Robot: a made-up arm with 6 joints.
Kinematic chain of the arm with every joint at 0, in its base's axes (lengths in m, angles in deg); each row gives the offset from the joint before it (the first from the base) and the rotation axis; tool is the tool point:
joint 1: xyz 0 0 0.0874 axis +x
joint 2: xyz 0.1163 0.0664 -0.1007 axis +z
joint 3: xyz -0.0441 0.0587 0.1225 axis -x
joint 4: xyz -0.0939 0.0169 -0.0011 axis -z
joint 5: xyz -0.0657 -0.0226 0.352 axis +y
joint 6: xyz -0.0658 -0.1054 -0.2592 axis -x
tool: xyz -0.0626 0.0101 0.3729
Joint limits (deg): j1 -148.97..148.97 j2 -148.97..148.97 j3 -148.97..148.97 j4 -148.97..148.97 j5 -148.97..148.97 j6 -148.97..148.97
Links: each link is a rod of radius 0.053 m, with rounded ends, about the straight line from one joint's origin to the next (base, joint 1, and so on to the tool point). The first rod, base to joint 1, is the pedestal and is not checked.
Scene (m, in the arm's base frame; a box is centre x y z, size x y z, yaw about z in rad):
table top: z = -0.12
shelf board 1: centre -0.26 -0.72 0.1 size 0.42 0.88 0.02 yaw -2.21
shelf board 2: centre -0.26 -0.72 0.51 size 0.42 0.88 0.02 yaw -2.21
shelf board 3: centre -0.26 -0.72 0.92 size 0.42 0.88 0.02 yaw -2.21
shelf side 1: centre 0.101 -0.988 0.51 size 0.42 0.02 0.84 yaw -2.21
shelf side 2: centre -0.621 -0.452 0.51 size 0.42 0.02 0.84 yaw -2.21
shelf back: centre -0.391 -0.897 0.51 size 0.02 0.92 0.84 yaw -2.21
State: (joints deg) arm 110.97 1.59 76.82 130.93 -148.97 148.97
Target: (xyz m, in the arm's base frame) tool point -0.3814 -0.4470 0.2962
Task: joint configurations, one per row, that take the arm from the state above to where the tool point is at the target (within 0.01 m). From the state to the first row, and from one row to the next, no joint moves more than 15 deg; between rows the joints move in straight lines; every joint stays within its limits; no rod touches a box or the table.
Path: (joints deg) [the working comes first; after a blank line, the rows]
Joints at the target: 97.57 13.45 83.23 145.90 -98.06 131.33
Straight joint move there: touches shelf board 2.

1: 104.57 0.98 80.13 127.77 -141.90 137.00
2: 98.16 0.36 83.43 124.61 -134.83 125.02
3: 91.76 -0.25 86.74 121.45 -127.76 113.05
4: 87.24 0.27 87.40 126.96 -114.64 116.64
5: 82.71 0.79 88.06 132.46 -101.51 120.23
6: 78.19 1.32 88.73 137.96 -88.38 123.82
7: 73.67 1.84 89.39 143.47 -75.26 127.41
8: 69.15 2.36 90.06 148.97 -62.13 131.00
9: 78.62 6.06 87.78 147.95 -74.11 131.11
10: 88.09 9.75 85.51 146.92 -86.08 131.22
11: 97.57 13.45 83.23 145.90 -98.06 131.33

